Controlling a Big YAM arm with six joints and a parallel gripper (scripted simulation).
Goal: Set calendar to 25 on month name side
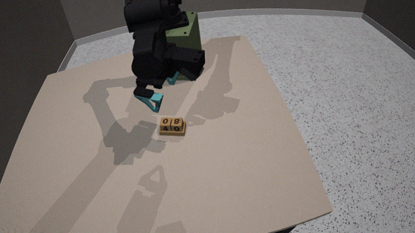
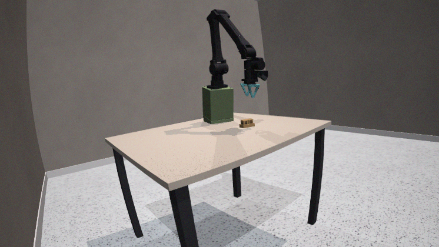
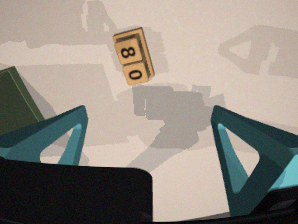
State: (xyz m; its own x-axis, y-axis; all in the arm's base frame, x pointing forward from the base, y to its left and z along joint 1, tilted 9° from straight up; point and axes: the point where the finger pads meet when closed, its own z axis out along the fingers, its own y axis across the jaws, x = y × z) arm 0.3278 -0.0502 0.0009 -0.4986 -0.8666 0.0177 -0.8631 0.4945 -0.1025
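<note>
Right now the wooden tray is 17 cm below my hand and 4 cm behind it.
</note>
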